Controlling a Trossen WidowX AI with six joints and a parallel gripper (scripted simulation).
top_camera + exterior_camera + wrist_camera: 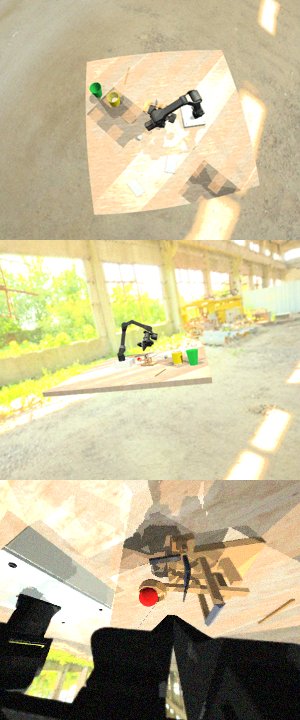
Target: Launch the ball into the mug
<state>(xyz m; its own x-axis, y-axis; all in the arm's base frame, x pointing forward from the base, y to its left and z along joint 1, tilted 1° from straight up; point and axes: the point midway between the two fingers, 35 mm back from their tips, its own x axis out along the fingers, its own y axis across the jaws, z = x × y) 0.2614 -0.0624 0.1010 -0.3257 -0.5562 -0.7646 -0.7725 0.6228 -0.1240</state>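
My gripper tip is 70 mm above the red ball, 60 mm past it and 30 mm to the left of it. Round my gripper tip: small grey ball 210 mm ahead, 110 mm below, 100 mm to the left; then yellow mug 300 mm ahead, 230 mm to the right, 100 mm below; then catapult 80 mm below, 50 mm to the right, 10 mm ahead.
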